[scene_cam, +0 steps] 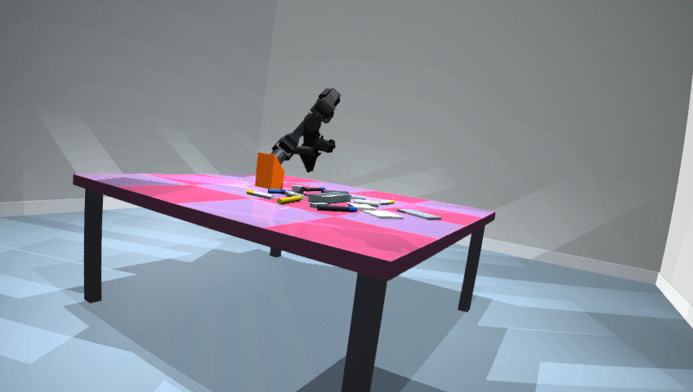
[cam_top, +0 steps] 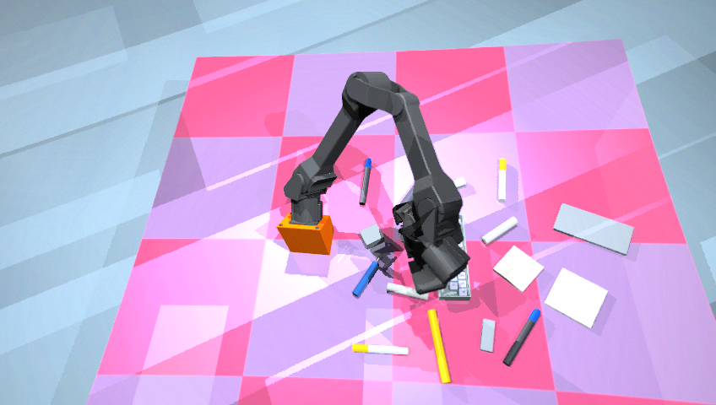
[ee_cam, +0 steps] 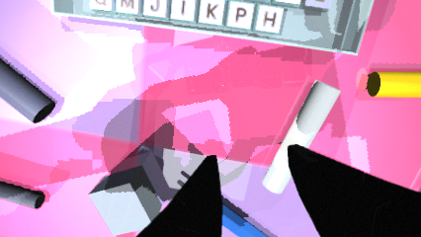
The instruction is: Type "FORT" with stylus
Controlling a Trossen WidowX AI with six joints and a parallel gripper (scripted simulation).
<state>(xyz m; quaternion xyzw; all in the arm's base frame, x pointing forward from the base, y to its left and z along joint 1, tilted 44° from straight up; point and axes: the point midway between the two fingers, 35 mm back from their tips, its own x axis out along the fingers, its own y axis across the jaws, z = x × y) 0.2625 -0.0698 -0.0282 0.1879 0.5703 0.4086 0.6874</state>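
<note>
My gripper tip is 10 cm past the blue stylus and 9 cm above it. Round my gripper tip: yellow stick (5 cm ahead, 16 cm to the right, 9 cm below); then grey block (40 cm ahead, 15 cm to the left, 10 cm below).
</note>
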